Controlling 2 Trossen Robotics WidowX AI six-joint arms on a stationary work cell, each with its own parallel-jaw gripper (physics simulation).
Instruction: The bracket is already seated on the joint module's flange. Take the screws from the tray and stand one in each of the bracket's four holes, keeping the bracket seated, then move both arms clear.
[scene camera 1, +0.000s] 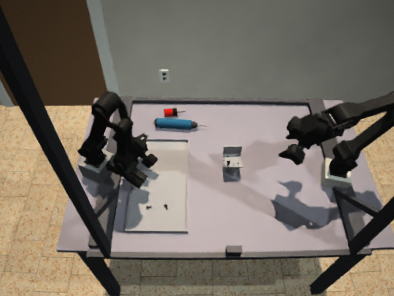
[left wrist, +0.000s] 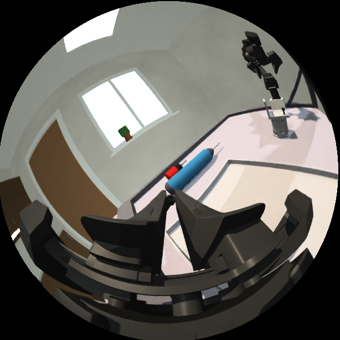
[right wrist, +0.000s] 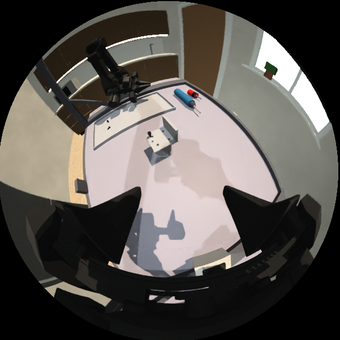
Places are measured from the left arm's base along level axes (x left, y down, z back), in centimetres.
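Pixels of known places: left gripper, fingertip midpoint: (scene camera 1: 145, 134); right gripper, fingertip midpoint: (scene camera 1: 282, 146); left arm's base, link origin: (scene camera 1: 95, 159); right arm's base, link origin: (scene camera 1: 338, 170).
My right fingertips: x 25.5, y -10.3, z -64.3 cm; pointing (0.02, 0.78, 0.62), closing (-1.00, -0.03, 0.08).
Observation:
For each thing: its top centre in the pictures, then the offset to it from my right fingertips. "spot": a spot on its surface instead.
- grey joint module, top centre: (scene camera 1: 232, 160) dz +16.4, dx -3.6, dy +12.3 cm
- dark screw, top centre: (scene camera 1: 228, 161) dz +17.3, dx -6.5, dy +10.2 cm
- white tray, top centre: (scene camera 1: 159, 180) dz +39.8, dx -20.6, dy +17.0 cm
- blue screwdriver, surface spot: (scene camera 1: 175, 123) spot: dz +45.9, dx +7.2, dy +15.0 cm
- dark block, top centre: (scene camera 1: 234, 248) dz +4.2, dx -36.8, dy +12.9 cm
The pale L-shaped bracket (scene camera 1: 236, 161) (right wrist: 160, 142) sits on the grey joint module (scene camera 1: 231, 176) (left wrist: 280, 129). A dark screw (scene camera 1: 228, 163) (right wrist: 149, 134) stands in one of its holes, on the plate's left side in scene camera 1. Two screws (scene camera 1: 148, 207) (scene camera 1: 166, 206) lie in the white tray (scene camera 1: 170, 180) (right wrist: 135, 116). My left gripper (left wrist: 170, 193) is shut on a screw, whose dark head (left wrist: 171, 200) shows between the fingertips; it is raised over the tray's back left part. My right gripper (scene camera 1: 284, 145) (right wrist: 183, 190) is open and empty, raised right of the bracket.
A blue screwdriver (scene camera 1: 175, 123) (left wrist: 191, 169) (right wrist: 184, 98) and a smaller red one (scene camera 1: 170, 112) (right wrist: 192, 93) lie behind the tray. A dark block (scene camera 1: 234, 249) (right wrist: 80, 186) is at the table's front edge. Dark frame posts (scene camera 1: 50, 130) rise at the table's sides.

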